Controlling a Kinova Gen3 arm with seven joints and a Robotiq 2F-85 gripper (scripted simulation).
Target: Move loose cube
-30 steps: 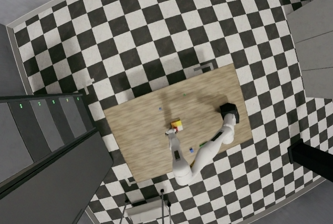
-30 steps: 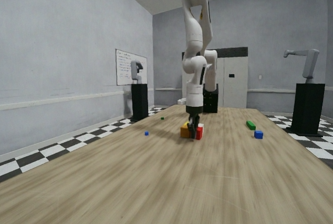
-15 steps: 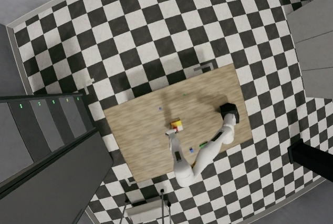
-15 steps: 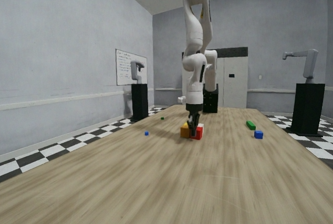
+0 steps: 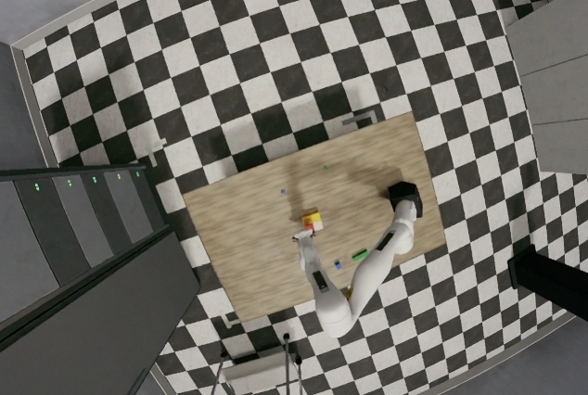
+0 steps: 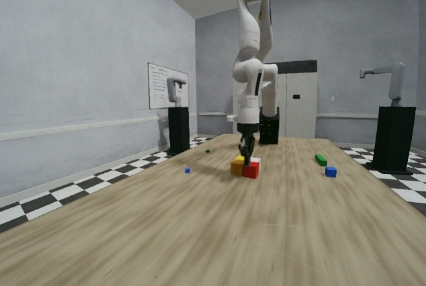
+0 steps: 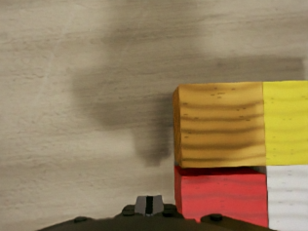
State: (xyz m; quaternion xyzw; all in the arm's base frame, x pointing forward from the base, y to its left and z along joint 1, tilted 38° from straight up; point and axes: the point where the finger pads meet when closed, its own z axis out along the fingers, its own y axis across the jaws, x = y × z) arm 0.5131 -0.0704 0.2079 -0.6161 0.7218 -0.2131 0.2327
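Now: hand 40 mm past the red cube, 10 mm to the right of it and 50 mm above it. Also, from my hand: green block: 250 mm behind, 330 mm to the left, 60 mm below.
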